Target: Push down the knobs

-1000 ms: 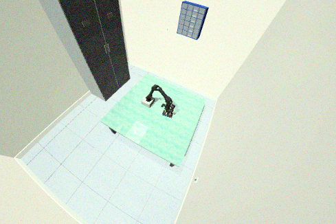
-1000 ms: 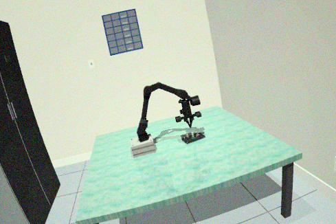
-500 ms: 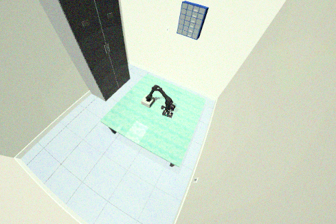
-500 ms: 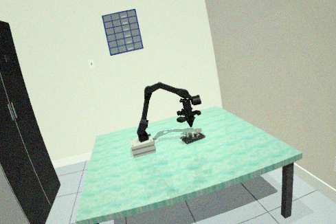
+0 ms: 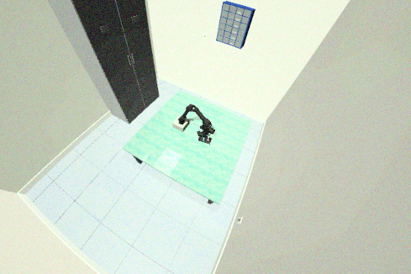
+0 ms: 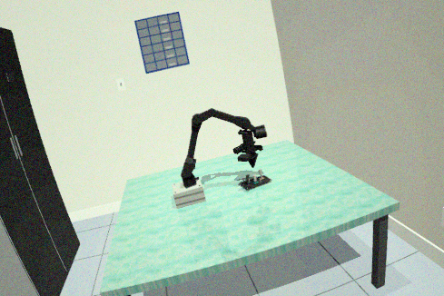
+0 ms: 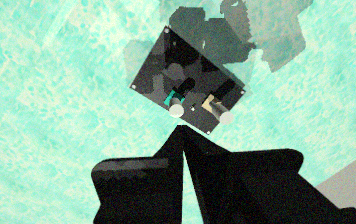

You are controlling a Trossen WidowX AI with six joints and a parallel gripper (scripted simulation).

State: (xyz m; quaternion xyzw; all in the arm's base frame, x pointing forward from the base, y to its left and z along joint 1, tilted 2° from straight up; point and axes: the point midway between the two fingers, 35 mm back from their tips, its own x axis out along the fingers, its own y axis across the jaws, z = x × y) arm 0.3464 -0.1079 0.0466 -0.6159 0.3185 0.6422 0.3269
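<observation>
Now: gripper tip 60 mm above the grey round knob. Round my gripper tip: teal potentiometer 70 mm below.
</observation>
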